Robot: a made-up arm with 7 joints.
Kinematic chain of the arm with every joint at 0, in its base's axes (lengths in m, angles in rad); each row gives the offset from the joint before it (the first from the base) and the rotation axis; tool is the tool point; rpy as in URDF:
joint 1: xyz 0 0 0.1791 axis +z
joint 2: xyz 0 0 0 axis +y
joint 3: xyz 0 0 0.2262 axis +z
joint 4: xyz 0.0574 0 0 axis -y
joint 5: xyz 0.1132 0 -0.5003 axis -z
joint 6: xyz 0 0 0 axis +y
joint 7: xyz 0.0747 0 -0.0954 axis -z
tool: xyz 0 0 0 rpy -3.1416 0 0
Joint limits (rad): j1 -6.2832..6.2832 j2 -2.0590..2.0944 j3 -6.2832..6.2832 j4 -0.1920..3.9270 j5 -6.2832..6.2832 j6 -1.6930..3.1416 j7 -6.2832..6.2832
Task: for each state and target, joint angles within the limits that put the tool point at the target. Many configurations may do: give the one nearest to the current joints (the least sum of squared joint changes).
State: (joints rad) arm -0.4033 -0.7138 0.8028 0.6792 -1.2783 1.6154 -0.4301
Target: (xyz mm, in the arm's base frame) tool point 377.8 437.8 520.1
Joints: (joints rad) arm -0.3096 -0.6466 1.0577 1.2542 -1.3915 1.3474 -0.4301
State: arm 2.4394 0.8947 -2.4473 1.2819 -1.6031 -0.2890 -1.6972
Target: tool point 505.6 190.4 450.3
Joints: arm 2.3897 0.7954 -2.3787 1.0207 -1.6541 -0.3209 -1.6972
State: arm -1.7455 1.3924 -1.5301 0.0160 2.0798 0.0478 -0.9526
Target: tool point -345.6 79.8 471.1
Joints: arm -1.2668 1.9775 -1.9197 0.4014 2.0044 -0.1599 -0.9526
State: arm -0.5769 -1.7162 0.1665 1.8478 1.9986 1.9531 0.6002
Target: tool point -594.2 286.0 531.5
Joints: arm -0.3077 -1.8505 -0.0291 1.8560 2.0017 2.0241 0.6002
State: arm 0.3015 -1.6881 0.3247 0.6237 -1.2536 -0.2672 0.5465
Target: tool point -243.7 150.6 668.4
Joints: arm 0.4619 -2.0224 0.2719 0.7667 -1.2488 -0.3662 0.5465
